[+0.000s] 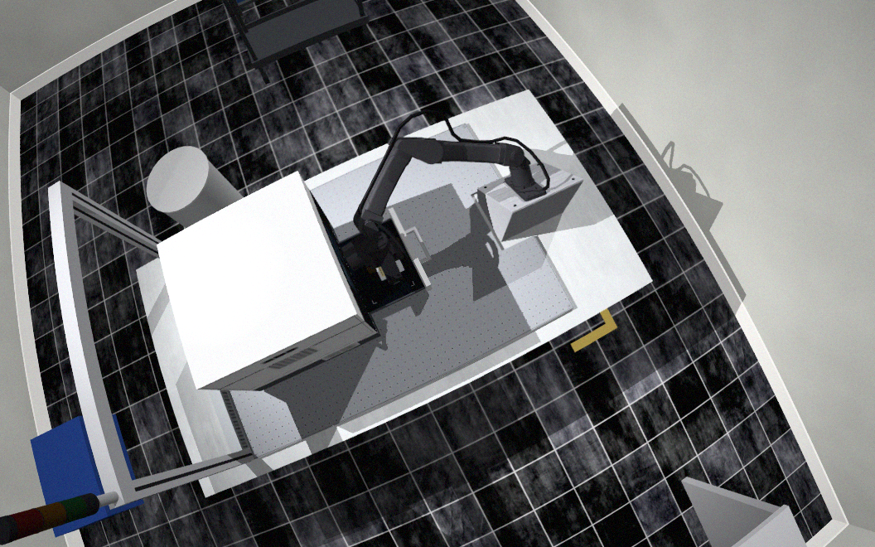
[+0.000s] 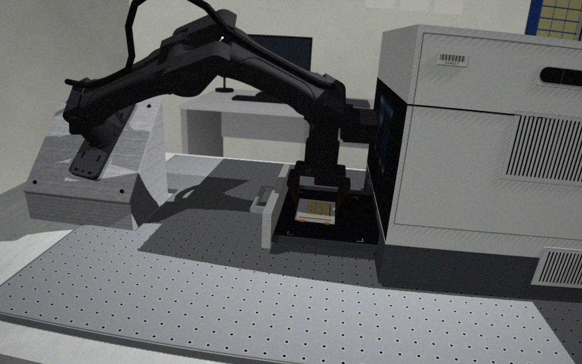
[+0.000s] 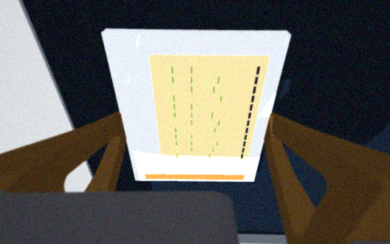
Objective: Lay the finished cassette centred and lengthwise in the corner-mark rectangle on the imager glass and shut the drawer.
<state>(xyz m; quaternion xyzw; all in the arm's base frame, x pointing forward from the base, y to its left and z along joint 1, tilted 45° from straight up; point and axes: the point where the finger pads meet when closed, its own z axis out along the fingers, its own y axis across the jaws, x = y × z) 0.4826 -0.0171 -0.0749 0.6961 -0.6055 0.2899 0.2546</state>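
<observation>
The finished cassette lies right at my hand. Also, from my hand: drawer (3 cm ahead); frame rail (69 cm ahead, 8 cm to the left, 55 cm above).
</observation>
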